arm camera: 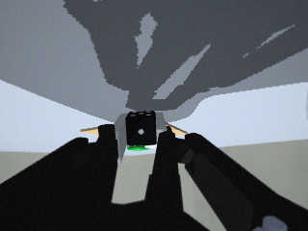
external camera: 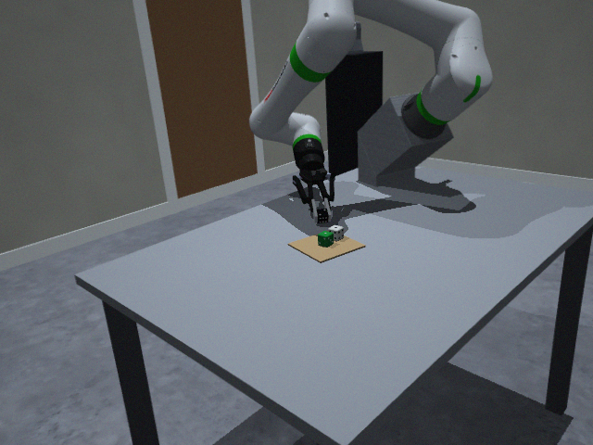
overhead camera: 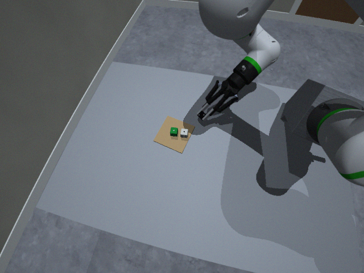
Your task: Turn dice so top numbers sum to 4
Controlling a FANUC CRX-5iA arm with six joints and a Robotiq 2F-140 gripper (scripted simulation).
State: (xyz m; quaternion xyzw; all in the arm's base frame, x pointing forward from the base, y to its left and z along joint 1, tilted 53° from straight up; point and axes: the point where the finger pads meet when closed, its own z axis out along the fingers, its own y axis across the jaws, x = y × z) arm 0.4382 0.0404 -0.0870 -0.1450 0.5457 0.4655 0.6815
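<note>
My gripper is now 120 mm to the right of the white die, 60 mm short of it and 20 mm above it. From my hand the other things lie so: tan mat 130 mm to the left, 110 mm ahead, 30 mm below; then black die 20 mm to the left, 10 mm below, 10 mm ahead; then green die 130 mm to the left, 110 mm ahead, 20 mm below.
</note>
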